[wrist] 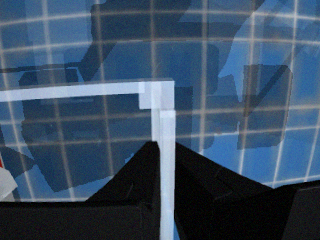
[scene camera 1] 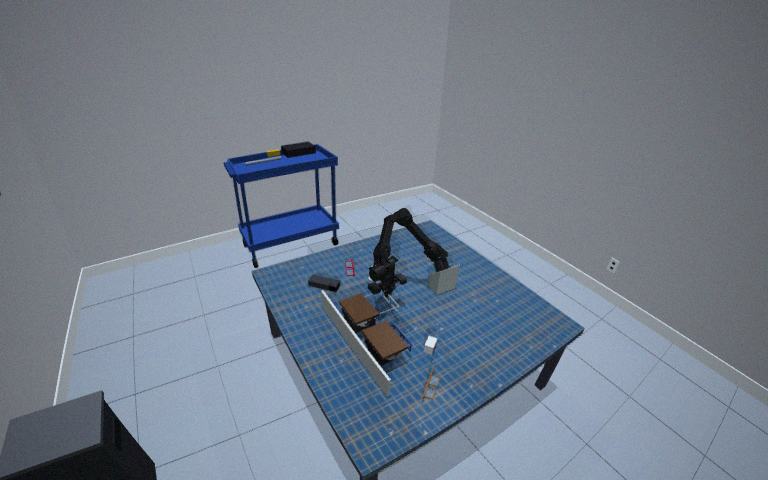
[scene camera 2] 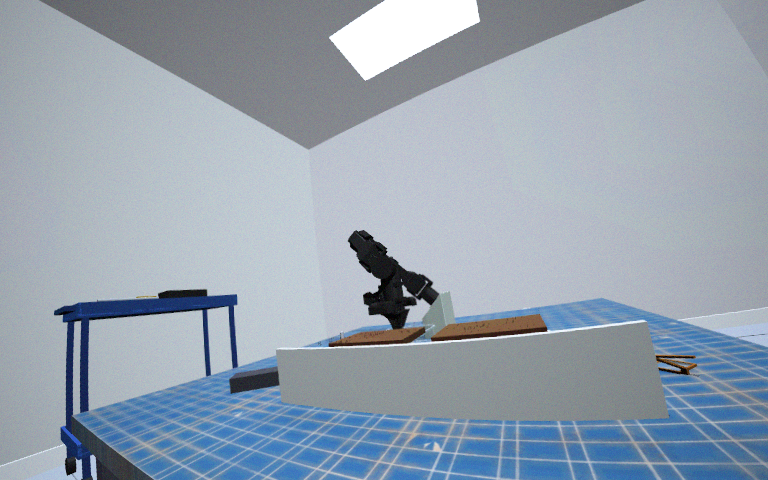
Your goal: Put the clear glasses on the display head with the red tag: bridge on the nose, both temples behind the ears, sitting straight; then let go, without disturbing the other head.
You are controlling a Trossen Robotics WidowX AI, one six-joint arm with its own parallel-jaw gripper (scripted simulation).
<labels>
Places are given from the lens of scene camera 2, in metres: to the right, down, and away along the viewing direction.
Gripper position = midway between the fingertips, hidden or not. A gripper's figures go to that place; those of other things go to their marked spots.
gripper (scene camera 2: 399,336): 0.04, 0.26, 0.68
black box (scene camera 2: 255,379): -0.32, 0.35, 0.59
long white panel (scene camera 2: 609,372): 0.26, 0.15, 0.26
The marked spots on the long white panel and the black box are 0.70 m apart.
</labels>
